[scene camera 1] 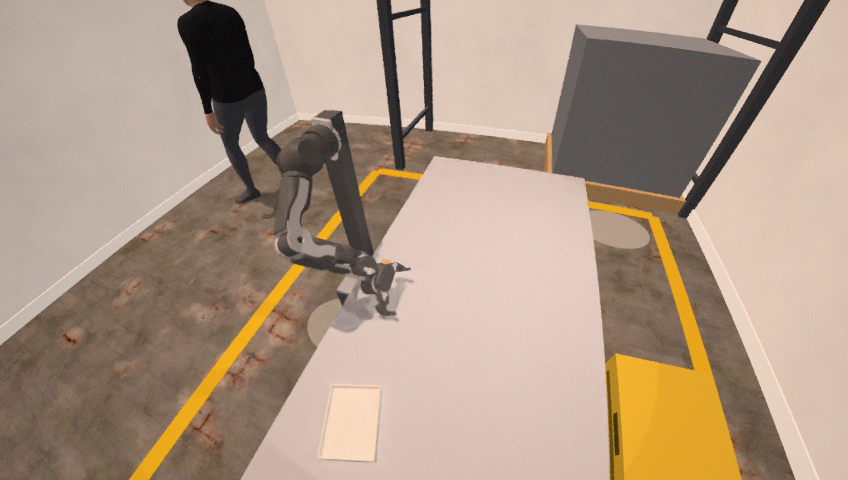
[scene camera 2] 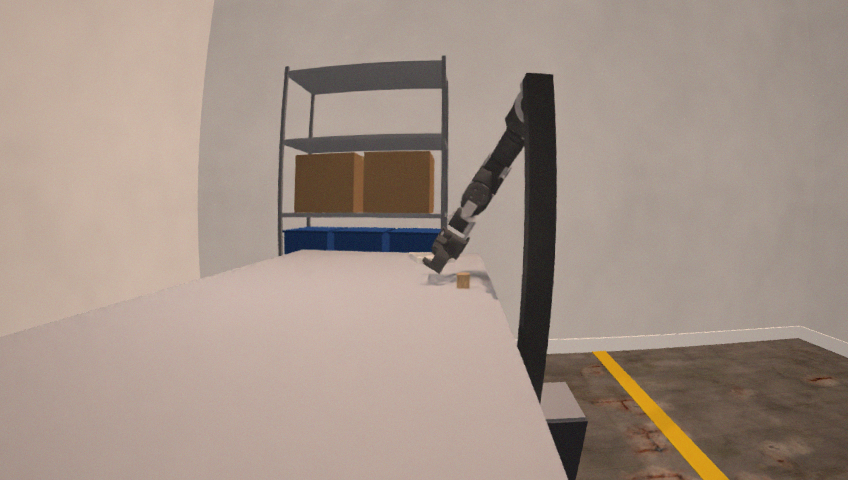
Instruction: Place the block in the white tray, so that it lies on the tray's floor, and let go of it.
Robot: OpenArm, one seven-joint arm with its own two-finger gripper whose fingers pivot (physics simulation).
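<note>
The small orange-brown block (scene camera 1: 386, 261) (scene camera 2: 462, 280) sits on the table near the edge on the robot's side. In scene camera 1 it is mostly hidden behind the gripper. My gripper (scene camera 1: 399, 291) (scene camera 2: 433, 265) is open, its two fingers spread wide and empty, a little above the table. The block is beside the gripper, not between its fingertips. The white tray (scene camera 1: 351, 423) (scene camera 2: 417, 256) lies flat and empty, well apart from the block, toward the near end of the table in scene camera 1. In scene camera 2 it is at the far end, partly hidden behind the gripper.
The arm's dark post (scene camera 1: 349, 196) (scene camera 2: 538, 208) stands at the edge of the long table (scene camera 1: 505, 297) (scene camera 2: 267, 368). A person (scene camera 1: 223, 53) stands on the floor behind the arm. A yellow cabinet (scene camera 1: 672, 422) stands beside the table. A shelf unit (scene camera 2: 365, 142) stands beyond the table.
</note>
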